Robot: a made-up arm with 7 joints.
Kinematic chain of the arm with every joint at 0, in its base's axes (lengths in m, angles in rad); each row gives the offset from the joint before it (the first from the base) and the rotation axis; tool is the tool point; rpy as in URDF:
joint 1: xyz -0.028 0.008 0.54 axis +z
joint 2: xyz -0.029 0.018 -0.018 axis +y
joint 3: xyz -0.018 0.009 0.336 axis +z
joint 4: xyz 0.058 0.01 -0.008 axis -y
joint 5: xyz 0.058 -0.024 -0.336 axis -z
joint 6: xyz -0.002 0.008 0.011 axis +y
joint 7: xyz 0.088 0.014 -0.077 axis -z
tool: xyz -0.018 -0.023 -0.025 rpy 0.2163 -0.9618 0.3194
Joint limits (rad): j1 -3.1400..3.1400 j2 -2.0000..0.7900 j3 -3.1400..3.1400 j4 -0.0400..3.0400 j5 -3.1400..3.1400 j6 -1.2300..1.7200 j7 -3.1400..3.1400
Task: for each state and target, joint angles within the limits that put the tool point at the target. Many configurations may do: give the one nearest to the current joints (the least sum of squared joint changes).
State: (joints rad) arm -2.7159 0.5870 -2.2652 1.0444 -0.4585 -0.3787 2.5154
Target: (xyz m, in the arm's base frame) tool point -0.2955 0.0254 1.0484
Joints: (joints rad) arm -1.9804 0.7900 -2.5539 1.4537 -0.3688 -0.9793 2.5975
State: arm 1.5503 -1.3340 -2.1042 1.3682 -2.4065 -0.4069 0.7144
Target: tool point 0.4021 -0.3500 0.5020
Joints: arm 1.6134 -1.1951 -1.9363 1.5795 -2.3497 -0.3560 0.6973
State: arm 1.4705 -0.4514 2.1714 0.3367 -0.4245 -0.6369 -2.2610
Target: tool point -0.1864 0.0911 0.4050
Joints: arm 1.4547 -0.9989 1.5064 -0.0400 -0.5878 0.4230 -2.2200
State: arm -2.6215 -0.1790 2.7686 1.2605 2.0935 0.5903 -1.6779
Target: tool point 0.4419 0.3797 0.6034
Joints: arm -2.2902 -0.2142 3.0599 1.1908 2.1020 0.6494 -1.6611
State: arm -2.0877 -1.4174 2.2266 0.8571 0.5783 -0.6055 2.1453
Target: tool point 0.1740 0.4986 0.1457
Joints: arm -1.5113 -1.4246 2.7311 1.2472 0.4356 -0.5755 2.1686
